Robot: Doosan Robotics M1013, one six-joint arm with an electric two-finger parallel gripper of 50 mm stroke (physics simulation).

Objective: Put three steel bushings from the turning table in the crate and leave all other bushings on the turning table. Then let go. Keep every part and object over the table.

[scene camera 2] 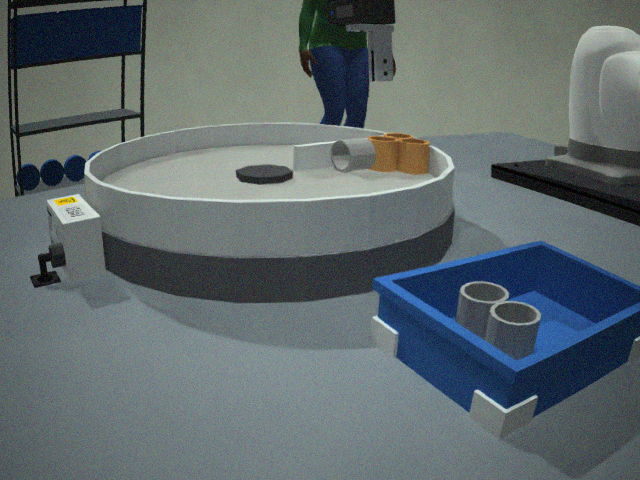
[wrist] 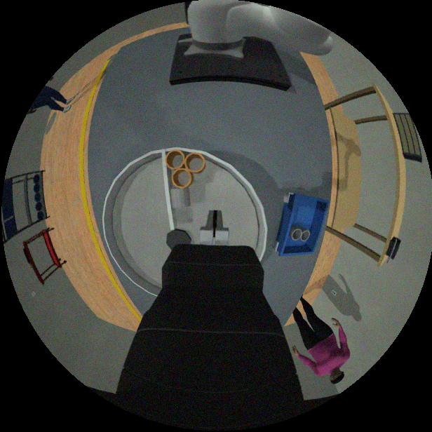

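Where they show: gripper, fingertip midpoint: (scene camera 2: 381, 81); arm's base, origin of the base link: (scene camera 2: 604, 173).
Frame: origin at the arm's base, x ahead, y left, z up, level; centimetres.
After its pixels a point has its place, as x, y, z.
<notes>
Two grey steel bushings (scene camera 2: 511, 330) {61.8, 38.1, 1.5} (wrist: 297, 234) stand upright side by side in the blue crate (scene camera 2: 439, 335) {66.5, 36.1, 1.4} (wrist: 283, 250). One grey steel bushing (scene camera 2: 356, 153) {54.2, 2.0, 5.4} (wrist: 180, 197) lies on its side on the turning table (scene camera 2: 268, 227) {71.6, 19.7, 4.0} (wrist: 240, 200), close to the divider. Three orange bushings (scene camera 2: 413, 156) {47.4, 3.9, 5.1} (wrist: 182, 178) stand upright in a cluster beside it, near the rim. My gripper (scene camera 2: 381, 80) {54.2, 7.0, 14.6} (wrist: 214, 217) is shut and empty, high above the turning table. In the wrist view it is to the right of the lying bushing.
A white divider (scene camera 2: 312, 156) {58.4, -1.0, 4.7} (wrist: 167, 190) runs from the dark hub (scene camera 2: 264, 174) {65.3, 1.7, 3.7} (wrist: 178, 239) to the rim. A white box (scene camera 2: 77, 237) {87.3, 9.5, 1.8} stands beside the turning table. The robot's black base plate (scene camera 2: 568, 191) {18.1, 5.8, -0.7} (wrist: 225, 75) lies on the table's far side.
</notes>
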